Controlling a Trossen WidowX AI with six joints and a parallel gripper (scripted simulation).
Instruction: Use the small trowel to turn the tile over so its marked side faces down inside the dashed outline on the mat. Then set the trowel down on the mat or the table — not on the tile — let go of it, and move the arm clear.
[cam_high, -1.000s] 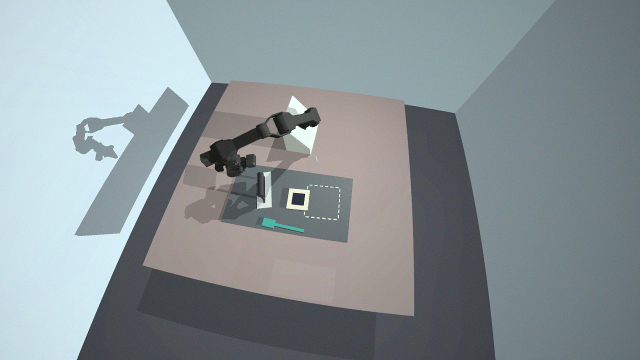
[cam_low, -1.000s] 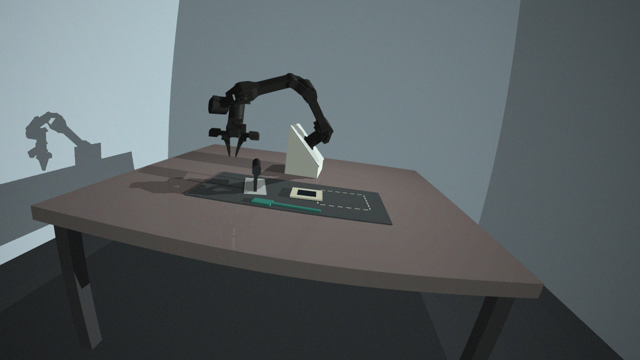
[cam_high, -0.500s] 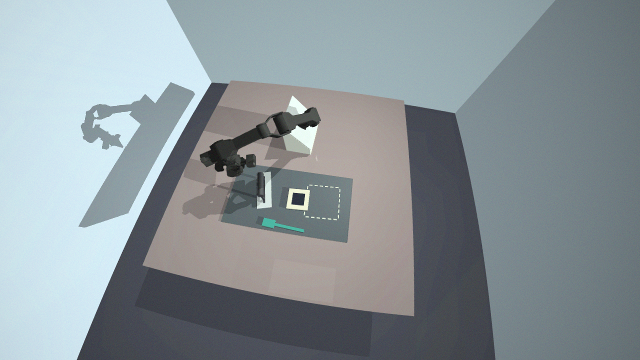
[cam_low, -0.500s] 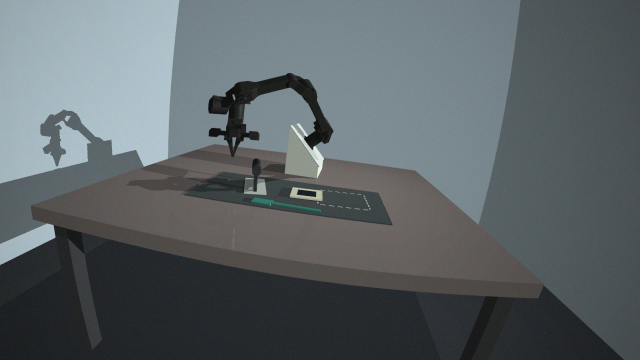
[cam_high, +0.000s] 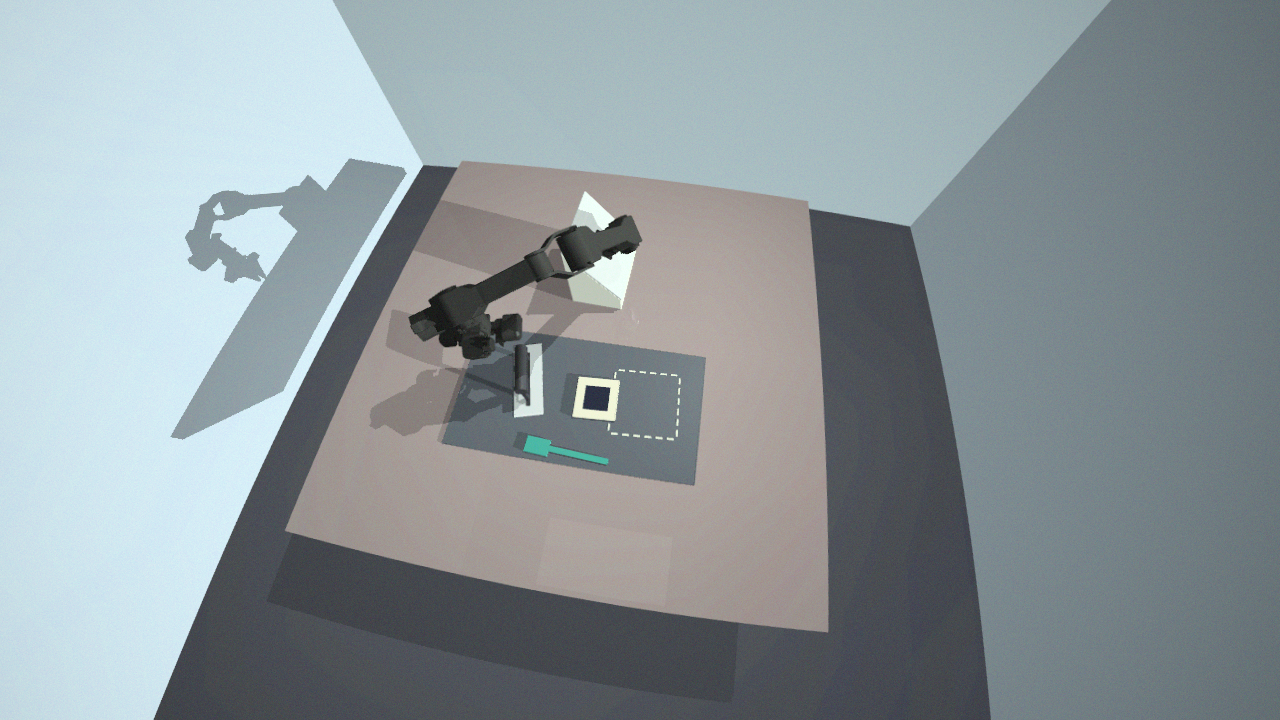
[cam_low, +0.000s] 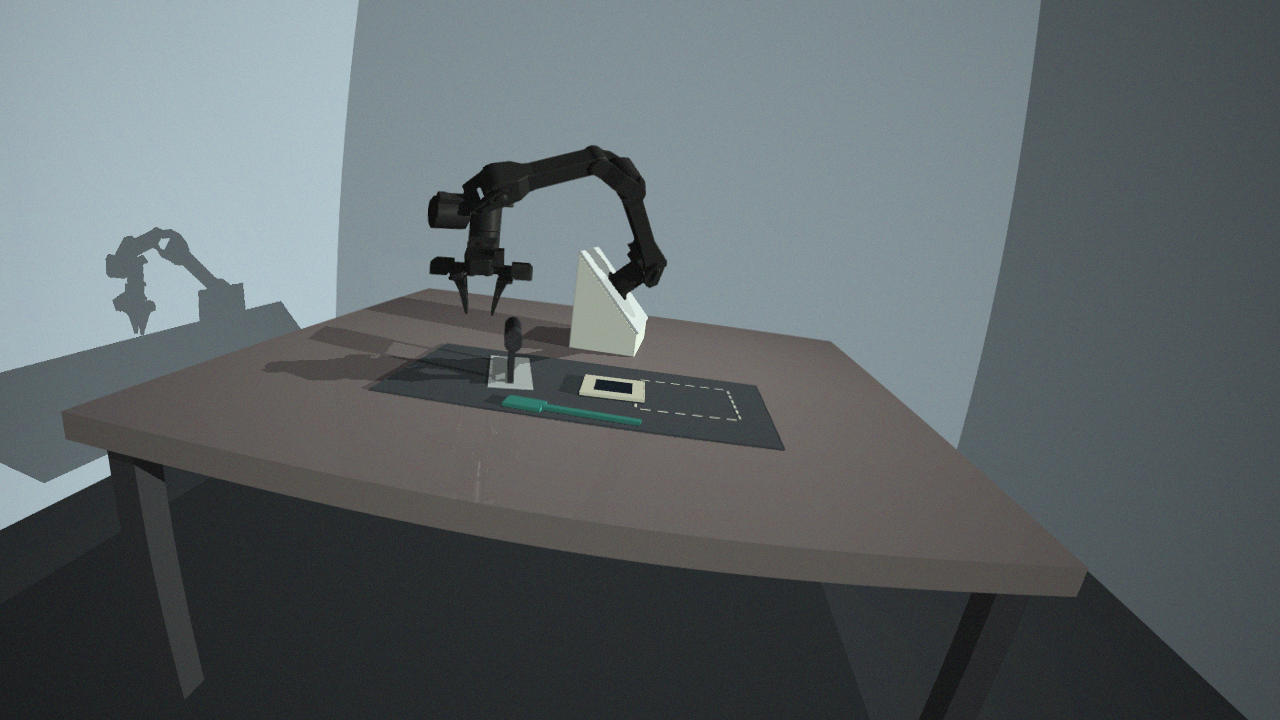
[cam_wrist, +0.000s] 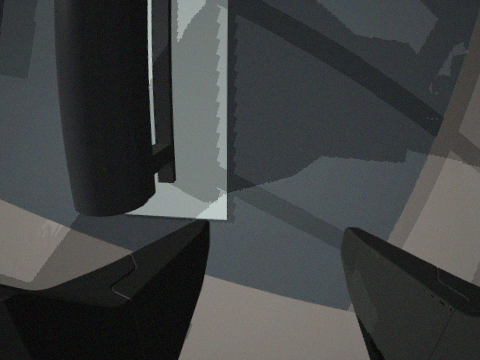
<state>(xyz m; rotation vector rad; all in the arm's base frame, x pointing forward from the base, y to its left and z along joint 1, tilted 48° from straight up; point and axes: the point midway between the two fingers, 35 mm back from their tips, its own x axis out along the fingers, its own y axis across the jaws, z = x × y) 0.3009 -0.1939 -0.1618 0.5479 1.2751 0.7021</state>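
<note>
Now: gripper tip 80 mm to the right of the grey float, 70 mm short of it and 50 mm above it. The rest, counted from my gripper tip: cream tile 260 mm to the left, 90 mm ahead, 80 mm below; teal trowel 230 mm ahead, 180 mm to the left, 80 mm below; mat 220 mm to the left, 110 mm below, 100 mm ahead.
</note>
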